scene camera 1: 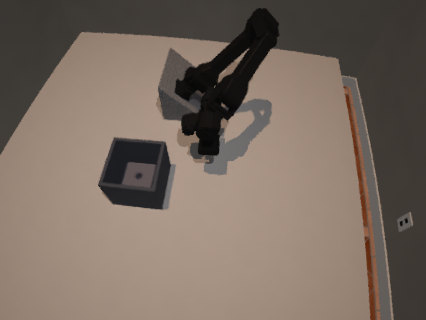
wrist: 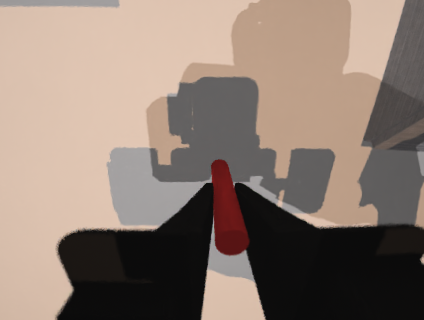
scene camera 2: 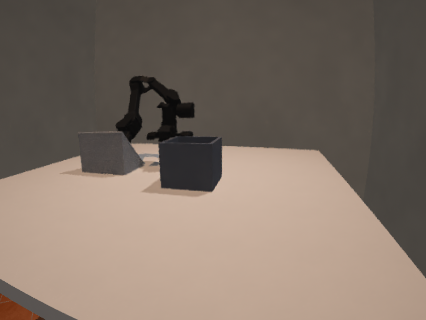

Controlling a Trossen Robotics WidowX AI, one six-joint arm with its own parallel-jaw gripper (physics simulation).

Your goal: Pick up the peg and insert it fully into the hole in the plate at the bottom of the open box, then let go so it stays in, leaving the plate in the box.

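Pixels of known places: gripper, fingertip midpoint: (wrist: 223, 189); arm's base, origin of the base link: (scene camera 1: 182, 90) (scene camera 2: 119, 145).
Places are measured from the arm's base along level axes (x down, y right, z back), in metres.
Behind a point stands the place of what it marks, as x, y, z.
The red peg (wrist: 227, 210) {0.032, -0.098, -0.181} stands roughly upright between the fingertips in the wrist view; it is hidden in the second scene view. My gripper (wrist: 223, 189) {0.063, -0.105, -0.181} (scene camera 1: 207, 157) is shut on the peg, low over the table to the right of the box in the first scene view. Whether the peg's lower end touches the table I cannot tell. The dark open box (scene camera 1: 135, 196) {0.013, 0.097, -0.404} (scene camera 2: 187, 166) {0.029, 0.188, -0.326} stands on the table. The pale plate (scene camera 1: 130, 171) {0.043, 0.137, -0.309} lies on its bottom, with a dark round hole (scene camera 1: 139, 176) near its middle.
A grey wedge-shaped block (scene camera 1: 171, 75) {-0.040, 0.039, 0.032} (scene camera 2: 104, 153) {0.020, 0.068, 0.032} (wrist: 400, 75) {0.087, -0.035, -0.061} stands close to the arm, behind the box in the first scene view and to the box's left in the second. The table (scene camera 1: 225, 250) {0.100, -0.163, -0.524} (scene camera 2: 240, 240) {0.100, 0.453, -0.488} carries both. Shadows of the arm surround the peg.
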